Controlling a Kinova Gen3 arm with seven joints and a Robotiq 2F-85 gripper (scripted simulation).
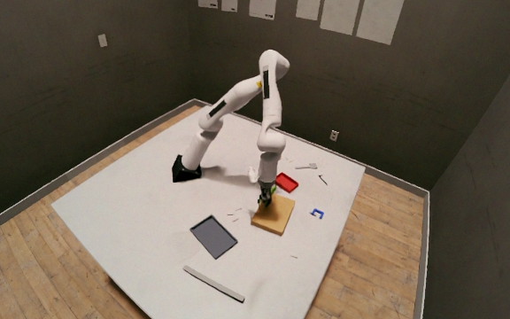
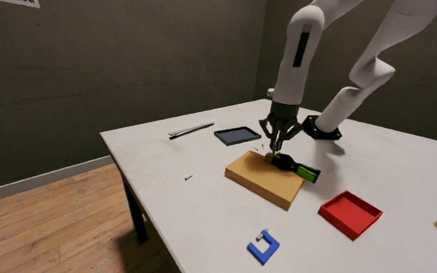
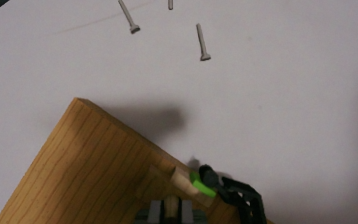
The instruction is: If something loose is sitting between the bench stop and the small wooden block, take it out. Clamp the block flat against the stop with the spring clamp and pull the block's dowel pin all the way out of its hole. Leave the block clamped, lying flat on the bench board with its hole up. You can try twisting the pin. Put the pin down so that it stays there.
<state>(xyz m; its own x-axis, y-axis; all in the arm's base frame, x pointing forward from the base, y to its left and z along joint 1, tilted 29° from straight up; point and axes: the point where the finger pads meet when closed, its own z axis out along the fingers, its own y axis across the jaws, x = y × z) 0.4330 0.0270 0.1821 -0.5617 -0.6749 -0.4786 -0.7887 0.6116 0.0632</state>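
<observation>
Right now the dowel pin is 20 mm below my hand. Also, from my hand: grey tray 260 mm to the right, 90 mm below, 50 mm behind; then red tray 220 mm to the left, 90 mm below, 40 mm behind; then small wooden block 50 mm below.
</observation>
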